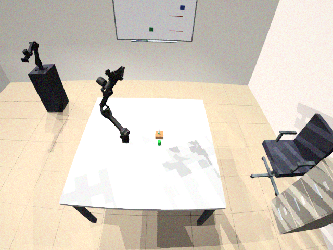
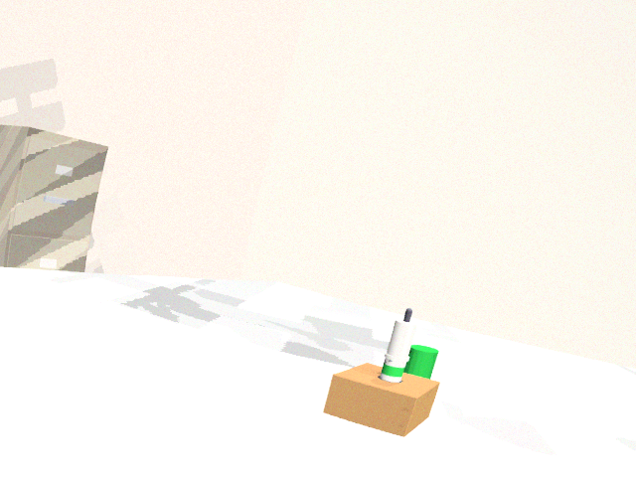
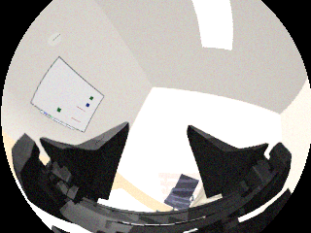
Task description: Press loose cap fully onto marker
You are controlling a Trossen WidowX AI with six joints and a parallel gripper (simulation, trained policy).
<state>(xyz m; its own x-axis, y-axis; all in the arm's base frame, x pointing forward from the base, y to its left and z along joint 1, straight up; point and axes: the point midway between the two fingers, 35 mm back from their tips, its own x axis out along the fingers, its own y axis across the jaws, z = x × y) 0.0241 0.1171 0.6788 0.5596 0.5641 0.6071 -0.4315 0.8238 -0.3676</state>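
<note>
Right now my gripper tip is 28 cm short of the green cap, 18 cm to the left of it and 67 cm above it. Round my gripper tip: white marker (28 cm ahead, 8 cm to the right, 63 cm below); orange holder block (28 cm ahead, 8 cm to the right, 68 cm below).
</note>
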